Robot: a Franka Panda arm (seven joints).
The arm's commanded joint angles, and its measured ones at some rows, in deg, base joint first. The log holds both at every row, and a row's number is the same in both.
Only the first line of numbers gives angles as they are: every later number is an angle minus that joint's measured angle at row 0.
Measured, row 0:
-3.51 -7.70 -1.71 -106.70 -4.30 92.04 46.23
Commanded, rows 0 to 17:
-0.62 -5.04 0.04 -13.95 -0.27 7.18 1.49
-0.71 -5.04 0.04 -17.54 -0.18 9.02 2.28
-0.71 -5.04 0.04 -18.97 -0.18 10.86 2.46
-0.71 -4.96 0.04 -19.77 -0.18 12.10 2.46
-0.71 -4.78 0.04 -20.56 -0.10 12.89 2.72
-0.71 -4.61 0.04 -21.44 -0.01 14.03 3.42
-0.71 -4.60 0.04 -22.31 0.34 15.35 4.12
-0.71 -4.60 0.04 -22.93 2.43 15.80 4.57
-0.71 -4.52 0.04 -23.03 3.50 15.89 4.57
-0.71 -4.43 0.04 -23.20 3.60 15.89 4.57
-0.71 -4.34 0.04 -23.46 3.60 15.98 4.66
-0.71 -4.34 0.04 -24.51 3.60 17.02 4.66
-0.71 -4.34 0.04 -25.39 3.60 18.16 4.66
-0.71 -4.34 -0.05 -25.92 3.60 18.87 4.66
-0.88 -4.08 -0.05 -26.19 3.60 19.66 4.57
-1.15 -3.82 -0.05 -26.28 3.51 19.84 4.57
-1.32 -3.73 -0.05 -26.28 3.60 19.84 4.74
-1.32 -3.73 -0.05 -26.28 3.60 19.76 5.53
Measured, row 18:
-0.64 -3.39 -0.26 -25.31 2.76 18.54 3.79
